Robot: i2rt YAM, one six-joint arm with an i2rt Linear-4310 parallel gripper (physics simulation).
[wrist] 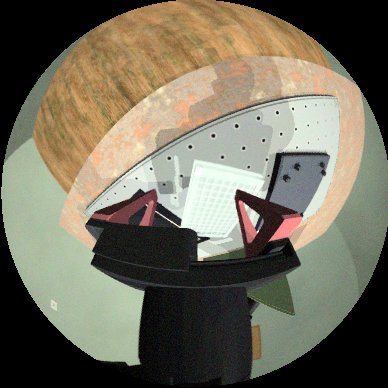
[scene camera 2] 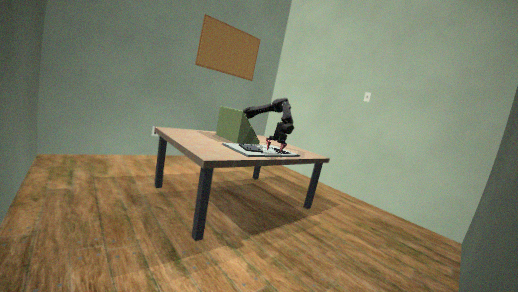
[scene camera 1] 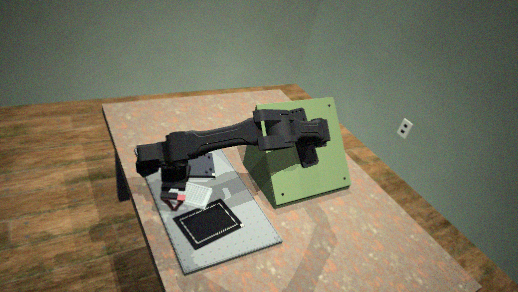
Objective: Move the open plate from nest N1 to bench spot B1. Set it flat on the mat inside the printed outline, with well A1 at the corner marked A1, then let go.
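Frame: origin at the arm's base, x back, y up, z left, level; centimetres.
Seen in the pictures: gripper, between the fingertips: point(wrist: 195, 192) point(scene camera 2: 273, 151) point(scene camera 1: 176, 198); arm's base, origin of its link: point(wrist: 255, 295) point(scene camera 2: 239, 120).
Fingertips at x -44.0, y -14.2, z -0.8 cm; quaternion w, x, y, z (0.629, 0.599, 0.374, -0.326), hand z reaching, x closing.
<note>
Offsets run from my fingertips to a thing's middle. "pt": to the spot under its first point. Level surfaces: height alone.
The open plate @[dy -0.3, dx +4.3, dz -0.7 cm] point(scene camera 1: 200, 194) point(wrist: 220, 200), white with a grid of wells, lies between the black mat and a dark block; what is under it is hidden. The black mat @[dy -0.9 cm] point(scene camera 1: 208, 223) point(wrist: 162, 221) with a printed white outline lies on the grey perforated board; a small white tag @[pt dy -0.8, dx +13.9, dz +16.4 cm] point(scene camera 1: 242, 225) is at one corner. The lettering of A1 is too small to read. My gripper point(scene camera 2: 275, 150) point(wrist: 195, 192) is open, its red fingers pointing down over the plate's area. In the wrist view the plate shows between and beyond the fingers; I cannot tell their exact height.
A dark block @[dy +0.0, dx +10.1, dz -13.5 cm] point(scene camera 1: 202, 166) point(wrist: 300, 180) with small pegs stands beside the plate, on the side away from the mat. A large green wedge point(scene camera 1: 320, 172) point(scene camera 2: 230, 122) carries the arm's base next to the perforated board point(scene camera 1: 260, 240) point(wrist: 320, 112).
</note>
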